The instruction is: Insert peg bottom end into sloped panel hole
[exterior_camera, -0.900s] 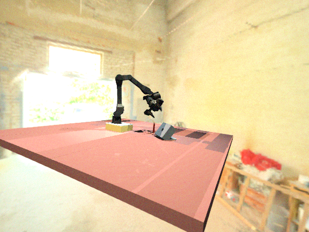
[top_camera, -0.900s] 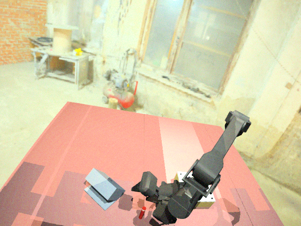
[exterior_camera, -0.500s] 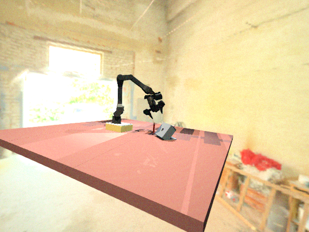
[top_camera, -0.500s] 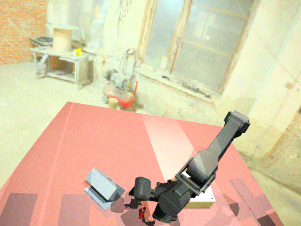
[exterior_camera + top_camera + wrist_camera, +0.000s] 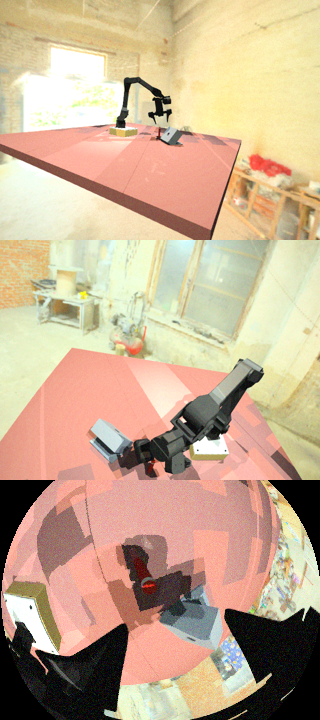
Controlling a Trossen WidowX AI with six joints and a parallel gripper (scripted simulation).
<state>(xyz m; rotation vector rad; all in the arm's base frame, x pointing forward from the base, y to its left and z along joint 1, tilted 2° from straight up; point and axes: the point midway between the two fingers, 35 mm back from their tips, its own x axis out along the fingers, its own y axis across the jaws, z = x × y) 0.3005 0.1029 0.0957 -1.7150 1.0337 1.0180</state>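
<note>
Right now the red peg is 60 mm below my gripper tip, 20 mm behind it and 10 mm to the left of it. Also, from my gripper tip: grey sloped panel (120 mm ahead, 110 mm to the right, 70 mm below); dark base plate (130 mm ahead, 110 mm below, 100 mm to the right).
</note>
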